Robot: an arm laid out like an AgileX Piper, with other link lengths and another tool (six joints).
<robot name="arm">
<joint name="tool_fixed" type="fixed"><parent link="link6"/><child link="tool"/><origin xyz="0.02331 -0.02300 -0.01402" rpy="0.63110 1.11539 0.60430"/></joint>
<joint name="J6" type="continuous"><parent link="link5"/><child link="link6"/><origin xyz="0.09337 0.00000 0.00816" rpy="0.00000 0.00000 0.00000"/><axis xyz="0.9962 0 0.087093"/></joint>
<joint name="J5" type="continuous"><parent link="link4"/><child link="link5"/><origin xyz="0.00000 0.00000 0.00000" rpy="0.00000 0.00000 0.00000"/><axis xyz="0 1 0"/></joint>
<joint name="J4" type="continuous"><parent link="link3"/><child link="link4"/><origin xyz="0.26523 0.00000 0.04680" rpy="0.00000 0.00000 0.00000"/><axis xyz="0.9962 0 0.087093"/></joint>
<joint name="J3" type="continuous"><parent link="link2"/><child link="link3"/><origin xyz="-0.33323 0.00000 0.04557" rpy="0.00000 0.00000 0.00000"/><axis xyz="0 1 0"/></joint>
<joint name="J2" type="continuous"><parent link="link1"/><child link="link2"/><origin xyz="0.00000 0.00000 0.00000" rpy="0.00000 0.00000 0.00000"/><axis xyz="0 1 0"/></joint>
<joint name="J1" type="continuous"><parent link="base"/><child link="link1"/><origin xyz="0.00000 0.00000 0.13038" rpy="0.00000 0.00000 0.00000"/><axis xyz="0 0 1"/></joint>
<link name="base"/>
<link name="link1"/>
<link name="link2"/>
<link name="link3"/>
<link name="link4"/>
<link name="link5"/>
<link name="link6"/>
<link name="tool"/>
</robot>
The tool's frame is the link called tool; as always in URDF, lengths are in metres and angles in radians. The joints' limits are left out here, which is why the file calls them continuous.
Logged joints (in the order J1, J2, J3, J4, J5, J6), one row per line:
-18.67 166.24 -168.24 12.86 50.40 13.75
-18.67 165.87 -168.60 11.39 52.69 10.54
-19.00 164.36 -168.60 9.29 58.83 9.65
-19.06 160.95 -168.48 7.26 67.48 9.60
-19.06 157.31 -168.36 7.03 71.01 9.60
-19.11 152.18 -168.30 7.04 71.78 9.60
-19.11 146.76 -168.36 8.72 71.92 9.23
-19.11 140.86 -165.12 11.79 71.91 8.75
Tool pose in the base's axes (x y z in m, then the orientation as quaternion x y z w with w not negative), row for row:
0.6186 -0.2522 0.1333 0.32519 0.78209 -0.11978 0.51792
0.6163 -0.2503 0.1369 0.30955 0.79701 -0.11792 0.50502
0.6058 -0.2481 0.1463 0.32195 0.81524 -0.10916 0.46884
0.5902 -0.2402 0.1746 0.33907 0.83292 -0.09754 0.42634
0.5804 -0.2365 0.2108 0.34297 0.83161 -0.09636 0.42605
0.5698 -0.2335 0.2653 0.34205 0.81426 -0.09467 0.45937
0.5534 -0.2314 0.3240 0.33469 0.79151 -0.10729 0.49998
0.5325 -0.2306 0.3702 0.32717 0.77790 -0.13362 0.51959
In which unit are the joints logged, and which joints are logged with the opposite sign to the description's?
The joints are logged in degrees. Opposite sign: J4.
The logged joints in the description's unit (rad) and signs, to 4 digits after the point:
-0.3259 2.9014 -2.9363 -0.2244 0.8796 0.2400
-0.3259 2.8950 -2.9426 -0.1988 0.9196 0.1840
-0.3316 2.8686 -2.9426 -0.1621 1.0268 0.1684
-0.3327 2.8091 -2.9405 -0.1267 1.1777 0.1676
-0.3327 2.7456 -2.9384 -0.1227 1.2394 0.1676
-0.3335 2.6560 -2.9374 -0.1229 1.2528 0.1676
-0.3335 2.5614 -2.9384 -0.1522 1.2552 0.1611
-0.3335 2.4585 -2.8819 -0.2058 1.2551 0.1527

